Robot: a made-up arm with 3 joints.
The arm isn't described. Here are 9 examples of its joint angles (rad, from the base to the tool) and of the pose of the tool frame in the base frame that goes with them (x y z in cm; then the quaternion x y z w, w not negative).
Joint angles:
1: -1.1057 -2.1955 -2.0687
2: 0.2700 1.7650 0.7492
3: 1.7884 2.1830 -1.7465
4: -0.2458 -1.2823 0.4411
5: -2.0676 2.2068 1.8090
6: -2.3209 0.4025 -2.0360
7: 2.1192 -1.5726 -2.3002
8: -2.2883 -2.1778 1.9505
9: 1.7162 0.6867 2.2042
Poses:
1: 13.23 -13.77 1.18 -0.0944 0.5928 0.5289 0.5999
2: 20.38 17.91 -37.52 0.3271 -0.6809 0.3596 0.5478
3: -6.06 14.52 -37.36 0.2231 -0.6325 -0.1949 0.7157
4: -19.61 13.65 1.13 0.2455 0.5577 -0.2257 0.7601
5: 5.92 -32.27 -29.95 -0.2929 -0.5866 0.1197 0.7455
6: 18.53 12.06 -24.45 -0.4289 0.7228 -0.5396 0.0492
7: -9.65 0.37 7.27 0.5676 0.4210 -0.5677 0.4223
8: 10.82 -19.63 8.58 -0.6113 0.1436 0.5402 0.5602
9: -19.35 -15.37 -38.09 0.6644 0.5362 0.5182 0.0509
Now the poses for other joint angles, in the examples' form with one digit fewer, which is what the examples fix.
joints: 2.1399 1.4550 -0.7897
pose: -4.0 7.0 -42.4 0.400 -0.547 0.482 0.555
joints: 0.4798 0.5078 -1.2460
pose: -15.4 -8.1 -32.5 -0.500 -0.332 0.044 0.798
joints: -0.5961 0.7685 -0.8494
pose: -8.4 5.1 -40.1 -0.465 -0.214 -0.396 0.762
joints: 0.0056 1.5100 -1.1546
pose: 5.5 -0.3 -41.7 -0.396 -0.575 -0.372 0.611
